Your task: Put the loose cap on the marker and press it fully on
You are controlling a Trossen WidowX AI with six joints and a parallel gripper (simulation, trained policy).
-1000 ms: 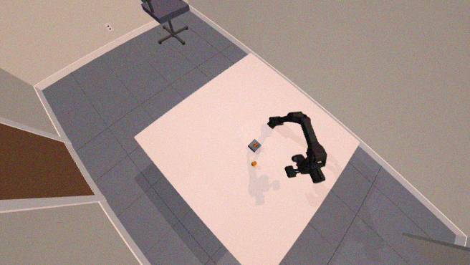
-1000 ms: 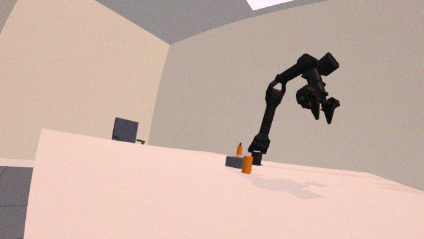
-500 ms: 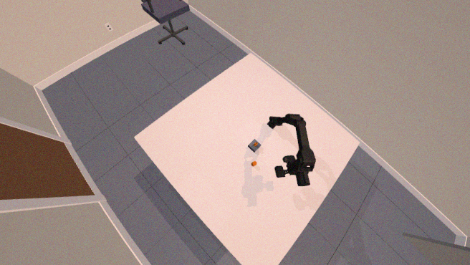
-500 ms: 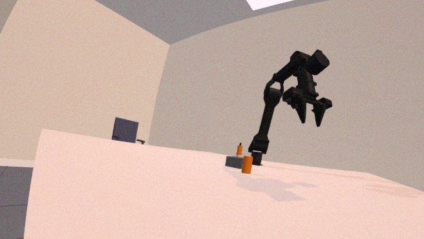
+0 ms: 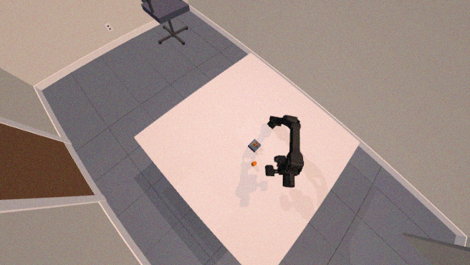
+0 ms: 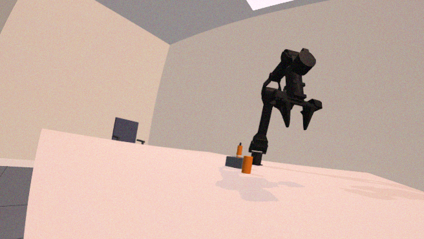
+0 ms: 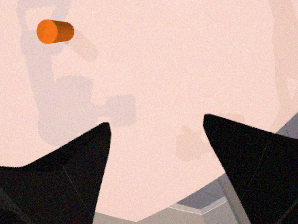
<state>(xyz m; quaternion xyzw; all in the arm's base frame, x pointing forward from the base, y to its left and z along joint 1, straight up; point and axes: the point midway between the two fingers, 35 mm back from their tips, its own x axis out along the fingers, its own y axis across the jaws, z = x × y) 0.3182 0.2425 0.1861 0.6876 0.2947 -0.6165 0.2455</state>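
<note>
Right now the orange cap is 3 cm ahead of my gripper tip, 14 cm to the right of it and 12 cm below it. Round my gripper tip: grey holder block: 7 cm behind, 22 cm to the right, 13 cm below; orange marker: 7 cm behind, 22 cm to the right, 8 cm below.
</note>
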